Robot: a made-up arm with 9 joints.
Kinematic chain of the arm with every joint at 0, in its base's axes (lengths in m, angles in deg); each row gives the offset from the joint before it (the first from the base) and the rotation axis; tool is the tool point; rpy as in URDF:
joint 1: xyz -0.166 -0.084 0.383 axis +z
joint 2: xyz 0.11 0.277 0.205 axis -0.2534 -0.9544 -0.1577
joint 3: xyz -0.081 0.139 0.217 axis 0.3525 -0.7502 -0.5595
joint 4: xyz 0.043 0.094 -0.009 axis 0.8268 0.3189 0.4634
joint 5: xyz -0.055 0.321 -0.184 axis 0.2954 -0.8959 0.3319
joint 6: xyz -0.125 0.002 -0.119 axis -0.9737 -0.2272 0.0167
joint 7: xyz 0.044 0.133 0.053 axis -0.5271 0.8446 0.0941
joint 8: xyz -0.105 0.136 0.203 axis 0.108 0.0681 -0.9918
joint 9: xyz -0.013 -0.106 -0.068 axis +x
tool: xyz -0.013 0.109 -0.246 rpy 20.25 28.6 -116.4
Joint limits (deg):
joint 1: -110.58..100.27
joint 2: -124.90..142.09
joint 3: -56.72..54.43
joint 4: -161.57..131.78
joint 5: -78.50..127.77
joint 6: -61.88..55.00
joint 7: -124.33..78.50
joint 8: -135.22..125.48
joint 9: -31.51..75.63
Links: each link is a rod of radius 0.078 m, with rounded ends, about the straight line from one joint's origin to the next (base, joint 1, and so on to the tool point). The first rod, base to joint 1, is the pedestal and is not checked.
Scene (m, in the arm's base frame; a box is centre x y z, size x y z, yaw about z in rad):
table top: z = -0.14
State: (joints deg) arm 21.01 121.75 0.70 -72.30 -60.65 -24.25 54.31 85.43 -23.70
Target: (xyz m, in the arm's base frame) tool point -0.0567 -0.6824 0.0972
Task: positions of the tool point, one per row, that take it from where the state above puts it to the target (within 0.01 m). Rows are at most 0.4 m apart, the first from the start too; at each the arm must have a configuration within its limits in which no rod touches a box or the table.
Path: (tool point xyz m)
1: 0.4168 0.5577 0.9255
2: 0.6424 0.2953 0.8088
3: 0.7320 -0.0253 0.6668
4: 0.6741 -0.3375 0.5110
5: 0.4890 -0.5776 0.3549
6: 0.2243 -0.6987 0.2125
7: -0.0567 -0.6824 0.0972

